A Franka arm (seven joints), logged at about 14 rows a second.
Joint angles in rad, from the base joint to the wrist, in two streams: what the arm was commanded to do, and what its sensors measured. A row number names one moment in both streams.
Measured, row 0:
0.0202 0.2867 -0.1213 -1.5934 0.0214 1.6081 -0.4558
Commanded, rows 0 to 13:
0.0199 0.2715 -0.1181 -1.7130 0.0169 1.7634 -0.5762
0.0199 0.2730 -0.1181 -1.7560 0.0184 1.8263 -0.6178
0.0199 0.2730 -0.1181 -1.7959 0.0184 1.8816 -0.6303
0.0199 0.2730 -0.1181 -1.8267 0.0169 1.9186 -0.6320
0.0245 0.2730 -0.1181 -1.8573 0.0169 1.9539 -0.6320
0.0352 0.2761 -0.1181 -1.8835 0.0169 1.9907 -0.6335
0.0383 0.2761 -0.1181 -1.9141 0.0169 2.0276 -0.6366
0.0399 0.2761 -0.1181 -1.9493 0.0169 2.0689 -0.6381
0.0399 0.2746 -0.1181 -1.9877 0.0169 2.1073 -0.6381
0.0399 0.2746 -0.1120 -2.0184 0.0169 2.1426 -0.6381
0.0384 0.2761 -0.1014 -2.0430 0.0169 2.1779 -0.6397
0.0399 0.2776 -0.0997 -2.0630 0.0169 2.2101 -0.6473
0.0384 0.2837 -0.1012 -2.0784 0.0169 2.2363 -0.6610
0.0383 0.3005 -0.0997 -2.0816 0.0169 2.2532 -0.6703
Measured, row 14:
0.0393 0.3048 -0.1010 -2.0478 0.0214 2.2090 -0.6401
